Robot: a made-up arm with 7 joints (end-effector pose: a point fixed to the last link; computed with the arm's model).
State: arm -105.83 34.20 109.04 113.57 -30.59 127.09 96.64
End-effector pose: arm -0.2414 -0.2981 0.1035 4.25 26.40 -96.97
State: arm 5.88 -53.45 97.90 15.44 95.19 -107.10 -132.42
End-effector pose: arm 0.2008 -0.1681 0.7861 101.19 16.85 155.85
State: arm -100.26 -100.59 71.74 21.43 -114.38 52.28 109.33
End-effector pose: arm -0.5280 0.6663 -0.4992 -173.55 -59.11 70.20
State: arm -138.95 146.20 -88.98 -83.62 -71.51 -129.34 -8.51
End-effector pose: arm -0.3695 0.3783 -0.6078 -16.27 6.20 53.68
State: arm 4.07 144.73 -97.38 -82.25 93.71 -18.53 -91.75
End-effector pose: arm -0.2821 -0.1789 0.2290 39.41 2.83 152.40
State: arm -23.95 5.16 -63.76 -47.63 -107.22 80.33 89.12
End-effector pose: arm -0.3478 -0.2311 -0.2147 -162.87 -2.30 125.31
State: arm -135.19 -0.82 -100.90 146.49 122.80 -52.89 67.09
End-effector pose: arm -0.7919 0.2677 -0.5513 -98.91 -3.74 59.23
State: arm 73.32 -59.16 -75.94 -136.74 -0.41 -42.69 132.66
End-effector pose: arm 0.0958 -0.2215 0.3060 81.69 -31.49 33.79
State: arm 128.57 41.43 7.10 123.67 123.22 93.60 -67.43
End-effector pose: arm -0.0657 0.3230 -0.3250 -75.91 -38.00 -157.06
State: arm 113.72 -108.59 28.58 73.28 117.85 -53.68 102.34
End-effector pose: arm 0.3415 -0.0595 -0.4660 -175.91 -45.63 -102.44
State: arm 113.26 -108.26 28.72 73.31 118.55 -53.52 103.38
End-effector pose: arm 0.3478 -0.0649 -0.4589 -175.61 -46.21 -103.25
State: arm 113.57 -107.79 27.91 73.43 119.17 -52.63 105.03
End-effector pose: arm 0.3391 -0.0659 -0.4564 -178.41 -46.46 -102.39
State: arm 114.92 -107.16 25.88 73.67 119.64 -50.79 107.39
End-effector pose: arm 0.3111 -0.0610 -0.4592 174.77 -46.12 -99.30
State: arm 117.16 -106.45 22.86 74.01 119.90 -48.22 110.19
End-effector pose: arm 0.2682 -0.0505 -0.4643 165.01 -44.87 -94.63
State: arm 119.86 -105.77 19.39 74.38 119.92 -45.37 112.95
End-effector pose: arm 0.2196 -0.0367 -0.4680 154.52 -42.61 -89.72
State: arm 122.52 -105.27 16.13 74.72 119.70 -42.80 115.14
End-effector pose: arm 0.1745 -0.0223 -0.4693 145.51 -39.76 -85.77
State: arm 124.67 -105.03 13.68 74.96 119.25 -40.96 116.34
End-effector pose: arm 0.1398 -0.0099 -0.4694 139.38 -37.08 -83.24
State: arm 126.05 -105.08 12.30 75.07 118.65 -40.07 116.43
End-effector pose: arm 0.1180 -0.0006 -0.4703 136.43 -35.13 -82.02
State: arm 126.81 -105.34 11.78 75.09 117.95 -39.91 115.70
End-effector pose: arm 0.1059 0.0061 -0.4727 135.74 -33.90 -81.58
